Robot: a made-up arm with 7 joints.
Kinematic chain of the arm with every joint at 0, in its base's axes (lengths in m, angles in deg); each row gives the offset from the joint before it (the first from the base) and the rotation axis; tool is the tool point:
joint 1: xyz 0 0 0.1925 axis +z
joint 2: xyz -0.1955 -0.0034 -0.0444 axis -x
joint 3: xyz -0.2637 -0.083 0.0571 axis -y
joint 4: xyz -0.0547 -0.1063 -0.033 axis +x
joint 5: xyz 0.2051 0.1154 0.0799 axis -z
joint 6: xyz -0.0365 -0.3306 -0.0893 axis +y
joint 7: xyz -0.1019 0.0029 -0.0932 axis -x
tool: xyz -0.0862 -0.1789 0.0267
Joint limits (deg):
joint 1: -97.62..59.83
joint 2: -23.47..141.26
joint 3: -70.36..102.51
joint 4: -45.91..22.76
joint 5: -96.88..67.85
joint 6: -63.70..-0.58
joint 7: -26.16..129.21
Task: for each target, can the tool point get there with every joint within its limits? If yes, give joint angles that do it. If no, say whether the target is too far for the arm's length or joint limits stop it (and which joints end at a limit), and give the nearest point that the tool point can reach.
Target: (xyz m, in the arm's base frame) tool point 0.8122 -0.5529 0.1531
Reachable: no: joint limits stop it (at a limit: joint 1, joint 2, joint 7) | nearest point 0.5058 -0.4842 0.1940 | short by 0.317 m
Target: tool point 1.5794 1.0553 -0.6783
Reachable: no: too far | nearest point 0.7654 0.5114 -0.1710 | short by 1.103 m
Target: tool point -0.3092 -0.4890 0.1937
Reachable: yes | joints 23.74 27.46 12.37 -4.21 3.34 -55.90 113.03
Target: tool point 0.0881 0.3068 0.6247
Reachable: yes | joints -55.28 63.24 74.81 17.56 -83.49 -42.64 86.04
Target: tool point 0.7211 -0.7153 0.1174
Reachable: no: joint limits stop it (at a limit: joint 1, joint 4, joint 5, joint 7) | nearest point 0.4563 -0.6234 0.1260 | short by 0.280 m
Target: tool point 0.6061 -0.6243 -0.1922
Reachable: no: joint limits stop it (at a limit: joint 1, joint 4, joint 5, joint 7) | nearest point 0.4206 -0.5708 -0.1158 | short by 0.208 m
